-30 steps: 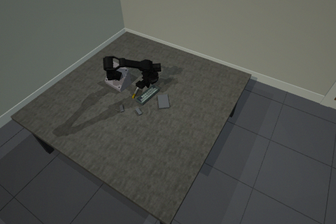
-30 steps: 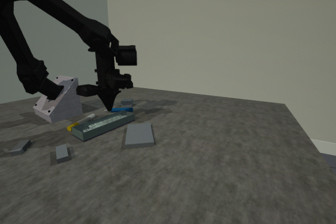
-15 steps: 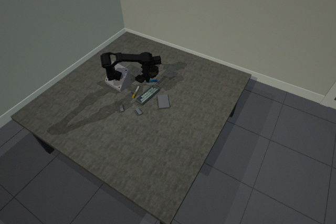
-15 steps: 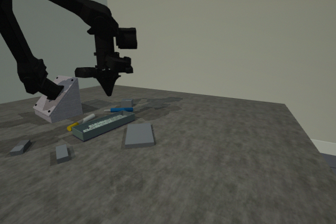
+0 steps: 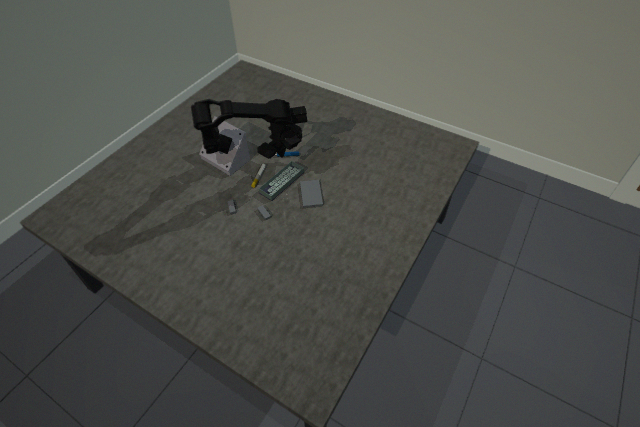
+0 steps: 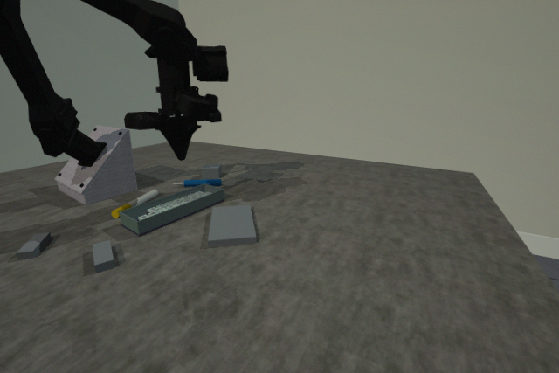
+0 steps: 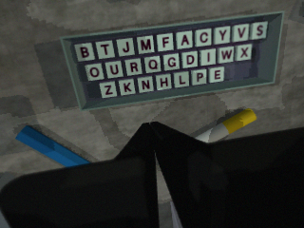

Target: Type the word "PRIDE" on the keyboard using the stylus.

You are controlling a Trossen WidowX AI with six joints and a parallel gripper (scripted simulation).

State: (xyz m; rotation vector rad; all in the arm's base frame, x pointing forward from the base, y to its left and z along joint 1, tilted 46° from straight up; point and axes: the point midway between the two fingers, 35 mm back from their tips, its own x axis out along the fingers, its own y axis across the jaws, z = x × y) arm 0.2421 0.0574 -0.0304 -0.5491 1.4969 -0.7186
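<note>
My gripper tip is 90 mm above the blue stylus, 80 mm to the right of it and 80 mm past it. From my gripper tip the other things lie so: yellow-and-white pen (90 mm below, 80 mm to the right, 70 mm behind); then flat grey slab (150 mm ahead, 90 mm below, 30 mm to the right).
</note>
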